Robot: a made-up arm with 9 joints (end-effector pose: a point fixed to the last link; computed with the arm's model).
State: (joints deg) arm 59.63 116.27 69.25 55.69 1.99 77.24 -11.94 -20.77 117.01
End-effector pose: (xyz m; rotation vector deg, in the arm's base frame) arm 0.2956 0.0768 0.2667 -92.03 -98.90 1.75
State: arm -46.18 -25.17 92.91 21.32 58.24 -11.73 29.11 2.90 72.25
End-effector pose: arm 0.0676 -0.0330 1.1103 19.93 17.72 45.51
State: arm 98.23 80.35 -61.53 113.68 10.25 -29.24 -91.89 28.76 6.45
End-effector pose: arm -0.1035 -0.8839 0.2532 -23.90 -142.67 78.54
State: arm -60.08 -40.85 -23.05 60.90 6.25 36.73 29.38 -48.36 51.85
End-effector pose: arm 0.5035 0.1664 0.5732 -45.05 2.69 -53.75
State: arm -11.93 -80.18 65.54 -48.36 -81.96 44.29 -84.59 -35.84 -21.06
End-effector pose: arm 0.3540 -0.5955 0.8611 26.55 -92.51 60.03
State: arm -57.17 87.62 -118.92 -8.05 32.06 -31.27 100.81 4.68 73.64
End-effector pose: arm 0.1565 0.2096 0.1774 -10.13 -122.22 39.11
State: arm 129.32 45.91 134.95 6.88 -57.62 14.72 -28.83 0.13 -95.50
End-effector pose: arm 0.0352 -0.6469 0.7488 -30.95 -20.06 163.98
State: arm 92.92 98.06 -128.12 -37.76 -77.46 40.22 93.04 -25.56 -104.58
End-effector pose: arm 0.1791 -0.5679 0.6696 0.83 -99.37 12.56
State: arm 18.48 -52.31 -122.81 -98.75 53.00 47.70 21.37 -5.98 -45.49
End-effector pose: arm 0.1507 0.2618 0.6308 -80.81 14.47 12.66
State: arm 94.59 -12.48 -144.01 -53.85 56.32 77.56 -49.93 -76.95 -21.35
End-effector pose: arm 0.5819 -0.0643 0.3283 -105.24 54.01 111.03
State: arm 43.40 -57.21 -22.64 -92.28 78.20 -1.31 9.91 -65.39 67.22
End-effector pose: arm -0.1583 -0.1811 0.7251 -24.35 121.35 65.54
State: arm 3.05 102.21 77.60 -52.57 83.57 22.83 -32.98 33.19 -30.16
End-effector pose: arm -0.0971 -0.6599 0.6273 -40.61 -91.04 112.02
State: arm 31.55 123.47 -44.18 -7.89 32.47 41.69 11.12 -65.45 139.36
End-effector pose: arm 0.4551 0.1562 0.6584 1.96 128.93 -34.62
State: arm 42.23 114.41 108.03 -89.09 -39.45 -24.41 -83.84 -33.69 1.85
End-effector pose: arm 0.1512 -0.3209 1.0914 -13.56 -71.69 80.05
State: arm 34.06 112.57 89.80 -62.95 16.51 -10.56 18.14 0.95 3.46
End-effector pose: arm -0.1200 -0.3520 1.0105 -9.90 -0.13 113.18
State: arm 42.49 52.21 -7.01 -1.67 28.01 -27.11 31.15 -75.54 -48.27
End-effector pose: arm 0.0081 -0.2633 0.9225 -28.82 -111.42 41.74
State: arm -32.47 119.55 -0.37 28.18 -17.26 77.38 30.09 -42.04 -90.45
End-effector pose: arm 0.4295 0.2322 0.4716 -100.33 70.62 -15.57
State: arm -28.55 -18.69 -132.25 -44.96 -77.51 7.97 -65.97 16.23 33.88
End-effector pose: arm 0.3199 0.0887 1.1447 -39.00 11.35 -163.46
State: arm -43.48 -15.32 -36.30 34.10 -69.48 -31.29 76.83 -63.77 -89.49
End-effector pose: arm 0.3066 -0.1435 0.6958 37.02 -75.67 -10.20
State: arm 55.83 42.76 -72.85 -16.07 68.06 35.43 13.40 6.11 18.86
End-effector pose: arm 0.4501 0.0381 0.7750 -63.83 -35.32 -98.63
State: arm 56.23 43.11 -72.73 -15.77 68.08 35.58 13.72 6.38 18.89
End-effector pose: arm 0.4517 0.0352 0.7766 -63.23 -34.66 -98.95
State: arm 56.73 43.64 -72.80 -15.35 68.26 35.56 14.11 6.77 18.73
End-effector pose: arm 0.4543 0.0312 0.7780 -62.54 -33.75 -99.33
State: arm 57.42 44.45 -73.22 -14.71 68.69 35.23 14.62 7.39 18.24
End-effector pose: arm 0.4586 0.0252 0.7797 -61.58 -32.32 -99.80
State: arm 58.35 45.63 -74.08 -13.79 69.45 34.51 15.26 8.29 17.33
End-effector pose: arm 0.4650 0.0165 0.7814 -60.32 -30.28 -100.40
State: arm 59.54 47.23 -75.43 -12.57 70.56 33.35 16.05 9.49 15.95
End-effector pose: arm 0.4734 0.0047 0.7831 -58.67 -27.61 -101.11
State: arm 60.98 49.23 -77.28 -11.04 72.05 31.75 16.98 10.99 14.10
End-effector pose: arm 0.4834 -0.0105 0.7849 -56.61 -24.37 -101.91
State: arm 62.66 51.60 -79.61 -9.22 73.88 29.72 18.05 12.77 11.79
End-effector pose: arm 0.4943 -0.0292 0.7869 -54.02 -20.62 -102.76
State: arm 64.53 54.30 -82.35 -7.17 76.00 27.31 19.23 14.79 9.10
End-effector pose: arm 0.5050 -0.0509 0.7890 -50.91 -16.59 -103.63
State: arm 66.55 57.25 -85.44 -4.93 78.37 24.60 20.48 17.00 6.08
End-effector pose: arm 0.5149 -0.0755 0.7910 -47.31 -12.41 -104.47
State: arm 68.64 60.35 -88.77 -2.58 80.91 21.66 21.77 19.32 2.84
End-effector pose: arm 0.5229 -0.1017 0.7931 -43.27 -8.32 -105.22
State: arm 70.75 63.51 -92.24 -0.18 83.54 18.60 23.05 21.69 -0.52
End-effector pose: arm 0.5284 -0.1288 0.7952 -38.89 -4.48 -105.88
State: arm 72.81 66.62 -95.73 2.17 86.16 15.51 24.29 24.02 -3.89
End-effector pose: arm 0.5310 -0.1556 0.7972 -34.32 -1.06 -106.39
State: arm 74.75 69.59 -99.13 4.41 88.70 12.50 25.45 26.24 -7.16
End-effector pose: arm 0.5310 -0.1808 0.7992 -29.75 1.84 -106.76
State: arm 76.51 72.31 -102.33 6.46 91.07 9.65 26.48 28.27 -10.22
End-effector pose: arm 0.5288 -0.2034 0.8010 -25.40 4.18 -106.98
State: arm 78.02 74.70 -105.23 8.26 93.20 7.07 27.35 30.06 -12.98
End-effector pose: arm 0.5251 -0.2226 0.8027 -21.46 5.94 -107.08
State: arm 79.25 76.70 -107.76 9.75 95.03 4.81 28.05 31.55 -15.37
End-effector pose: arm 0.5207 -0.2380 0.8042 -18.11 7.20 -107.06
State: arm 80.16 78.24 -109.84 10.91 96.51 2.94 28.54 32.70 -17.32
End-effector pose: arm 0.5165 -0.2494 0.8054 -15.49 8.02 -106.96
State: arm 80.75 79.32 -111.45 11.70 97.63 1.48 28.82 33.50 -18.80
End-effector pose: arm 0.5131 -0.2567 0.8061 -13.70 8.51 -106.81
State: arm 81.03 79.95 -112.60 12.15 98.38 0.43 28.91 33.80 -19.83
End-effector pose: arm 0.5105 -0.2605 0.8061 -12.87 8.74 -106.56
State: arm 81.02 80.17 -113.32 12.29 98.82 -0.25 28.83 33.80 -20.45
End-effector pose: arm 0.5092 -0.2611 0.8056 -12.79 8.79 -106.28
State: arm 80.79 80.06 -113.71 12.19 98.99 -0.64 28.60 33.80 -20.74
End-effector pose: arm 0.5093 -0.2593 0.8055 -13.03 8.70 -106.12
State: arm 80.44 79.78 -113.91 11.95 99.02 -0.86 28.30 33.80 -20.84
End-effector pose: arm 0.5103 -0.2563 0.8054 -13.47 8.53 -106.01
